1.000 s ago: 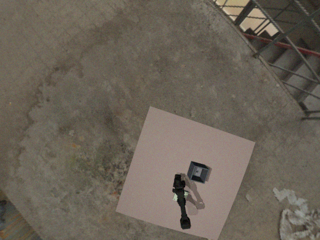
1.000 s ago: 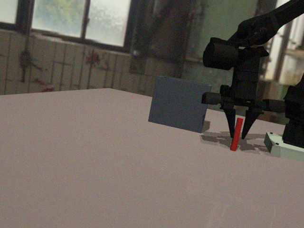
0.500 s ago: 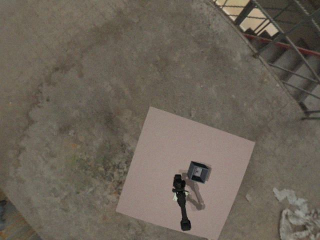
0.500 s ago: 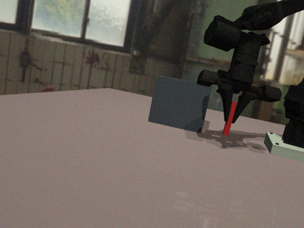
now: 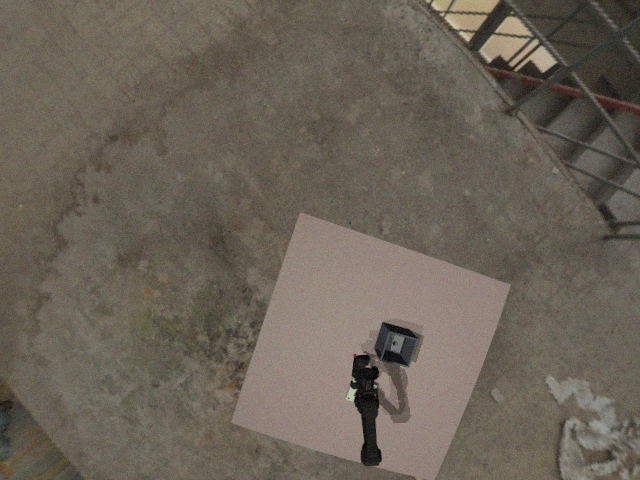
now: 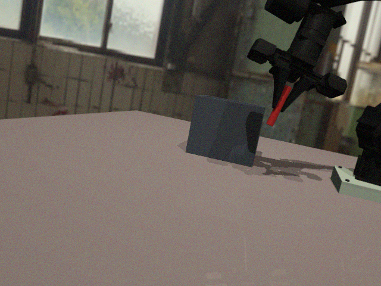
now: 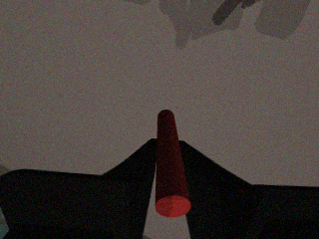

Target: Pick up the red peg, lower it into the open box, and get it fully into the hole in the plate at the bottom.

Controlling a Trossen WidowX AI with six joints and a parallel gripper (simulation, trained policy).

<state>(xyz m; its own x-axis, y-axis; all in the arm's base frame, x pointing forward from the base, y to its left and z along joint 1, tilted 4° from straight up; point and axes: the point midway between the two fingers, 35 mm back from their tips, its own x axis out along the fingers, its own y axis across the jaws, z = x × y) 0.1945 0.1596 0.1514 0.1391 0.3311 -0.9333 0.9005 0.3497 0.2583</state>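
My gripper tip is now 180 mm to the left of the light plate, 150 mm short of it and 100 mm above it. Also, from my gripper tip: red peg (10 mm to the right, 10 mm above).
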